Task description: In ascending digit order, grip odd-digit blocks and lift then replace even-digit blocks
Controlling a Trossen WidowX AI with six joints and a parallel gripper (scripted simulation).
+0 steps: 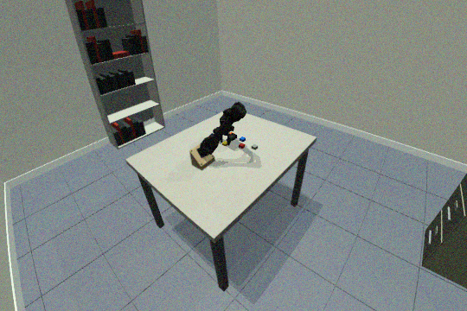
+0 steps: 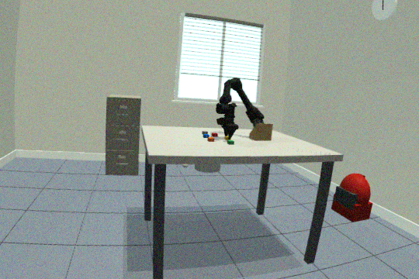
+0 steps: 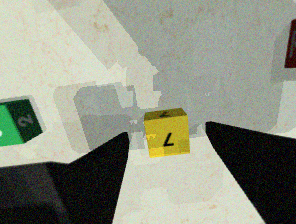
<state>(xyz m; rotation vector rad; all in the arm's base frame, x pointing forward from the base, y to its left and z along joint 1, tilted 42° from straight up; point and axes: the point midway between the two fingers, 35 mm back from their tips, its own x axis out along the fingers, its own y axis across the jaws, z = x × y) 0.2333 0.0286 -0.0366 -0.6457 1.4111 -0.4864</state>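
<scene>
My gripper tip is right at the yellow block. The rest, counted from my gripper tip: red block (60 mm ahead, 110 mm to the right); green block (20 mm ahead, 130 mm to the left); orange block (120 mm ahead, 60 mm to the left).
</scene>
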